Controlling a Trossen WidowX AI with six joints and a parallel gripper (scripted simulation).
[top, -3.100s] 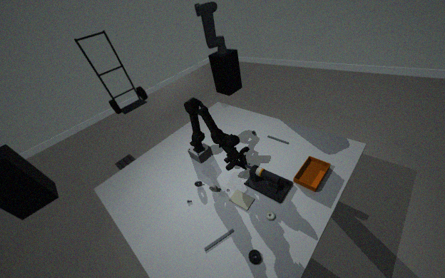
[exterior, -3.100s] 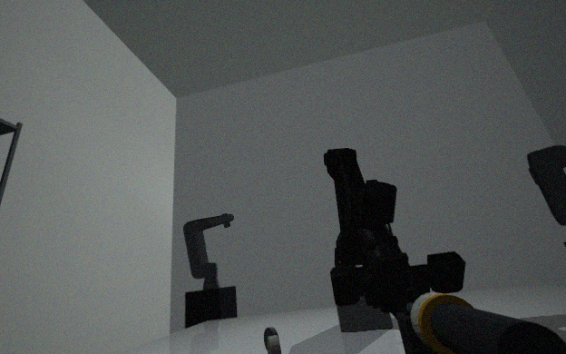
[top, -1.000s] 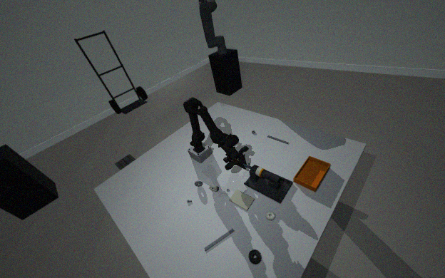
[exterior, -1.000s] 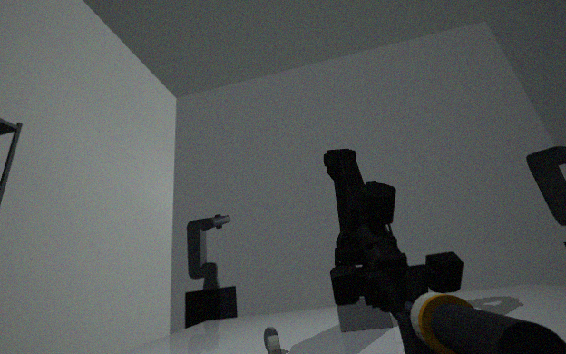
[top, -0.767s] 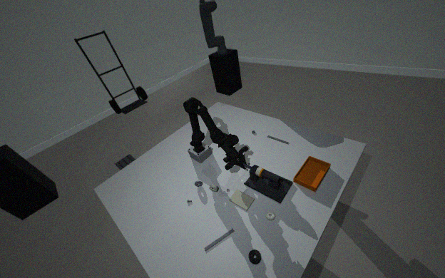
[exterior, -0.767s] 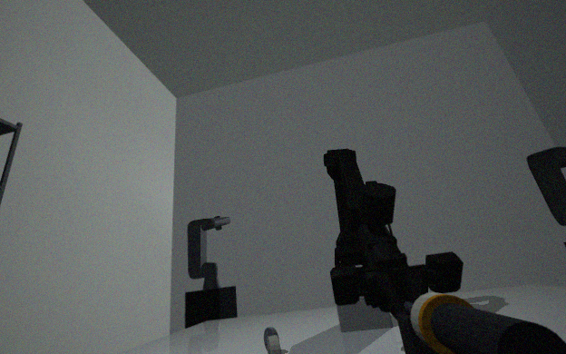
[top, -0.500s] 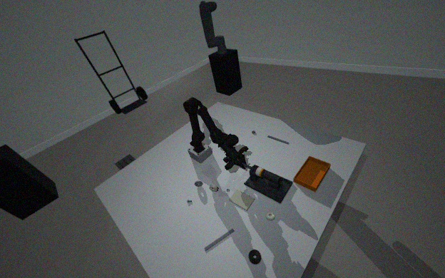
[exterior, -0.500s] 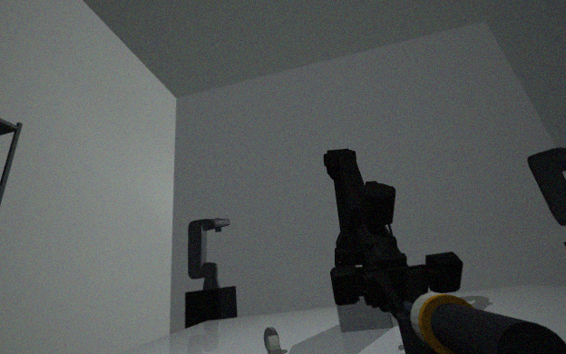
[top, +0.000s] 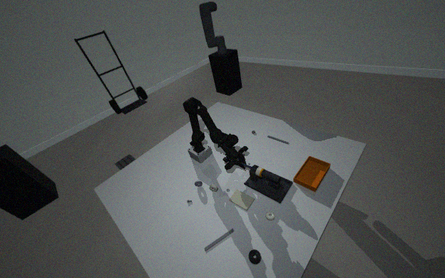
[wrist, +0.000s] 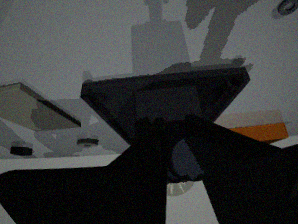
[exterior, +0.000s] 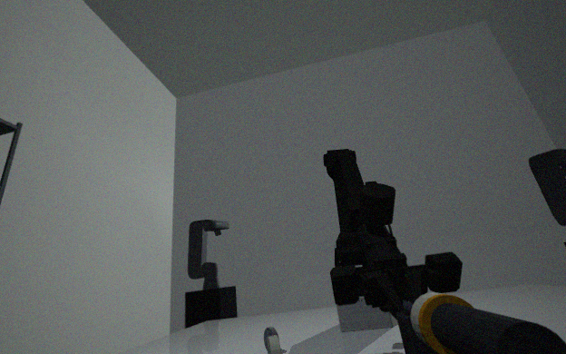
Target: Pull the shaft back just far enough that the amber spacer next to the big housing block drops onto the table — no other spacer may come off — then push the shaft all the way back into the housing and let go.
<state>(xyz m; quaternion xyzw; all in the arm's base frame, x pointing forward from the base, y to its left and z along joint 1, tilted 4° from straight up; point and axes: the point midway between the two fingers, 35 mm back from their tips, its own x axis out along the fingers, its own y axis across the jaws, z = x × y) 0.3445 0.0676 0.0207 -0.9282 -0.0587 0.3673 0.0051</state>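
The thin shaft lies 60 mm ahead of my gripper tip, 20 mm above it and 10 mm to the left of it. The rest, counted from my gripper tip: pale spacer (100 mm ahead, 20 mm above, 10 mm to the left); amber spacer (110 mm ahead, 20 mm above, 10 mm to the left); pale flat plate (160 mm to the right, 90 mm ahead, 50 mm below).
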